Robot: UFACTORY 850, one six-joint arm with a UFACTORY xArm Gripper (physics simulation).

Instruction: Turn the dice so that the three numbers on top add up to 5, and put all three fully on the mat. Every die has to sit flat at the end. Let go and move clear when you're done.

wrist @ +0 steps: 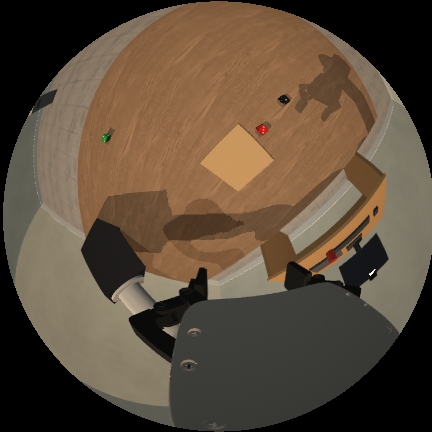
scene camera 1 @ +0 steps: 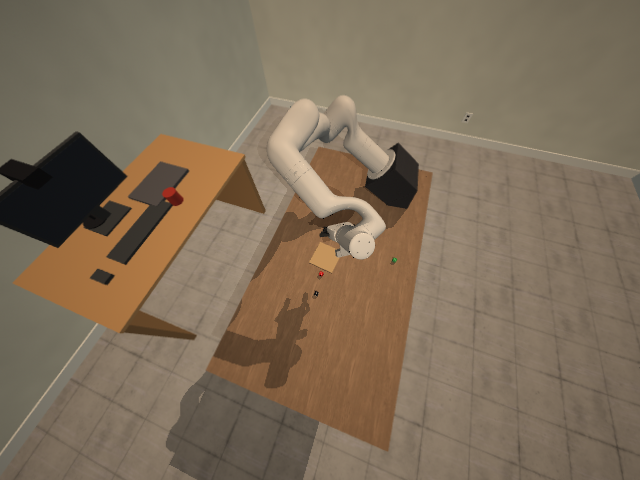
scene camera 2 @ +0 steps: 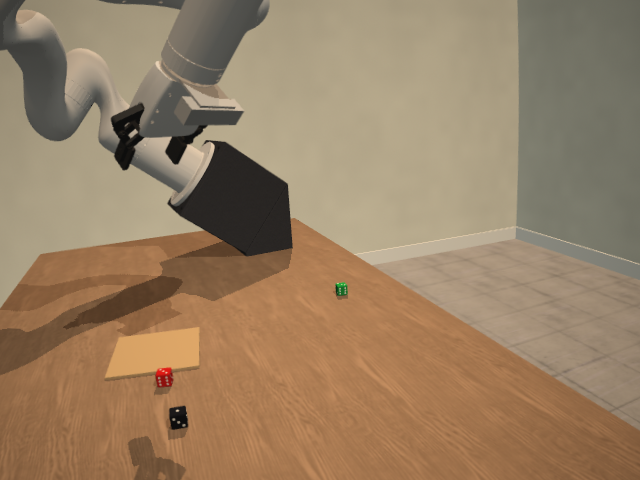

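Note:
The tan square mat [scene camera 1: 323, 256] [scene camera 2: 155, 352] [wrist: 237, 159] lies on the table. A red die [scene camera 1: 321, 274] [scene camera 2: 164, 377] [wrist: 262, 130] sits just off the mat's edge; its side in scene camera 2 shows six pips. A black die [scene camera 1: 315, 293] [scene camera 2: 178, 417] [wrist: 284, 99] lies farther out, with three pips on a side and what looks like one on top. A green die [scene camera 1: 393, 260] [scene camera 2: 341, 289] [wrist: 106, 138] lies apart near the table's long edge, six pips on a side. The red and green top numbers are too small to read surely. My gripper [scene camera 2: 149, 159] [wrist: 248, 278] is open, high above the table, tilted.
The robot's black base block [scene camera 1: 393, 178] [scene camera 2: 232, 201] [wrist: 112, 257] stands at one end of the wooden table [scene camera 1: 356, 351] [scene camera 2: 361, 392] [wrist: 165, 90]. A separate desk [scene camera 1: 191, 227] [wrist: 377, 200] holds a monitor [scene camera 1: 62, 188] [wrist: 364, 260], a keyboard and a red cup [scene camera 1: 172, 196] [wrist: 331, 256].

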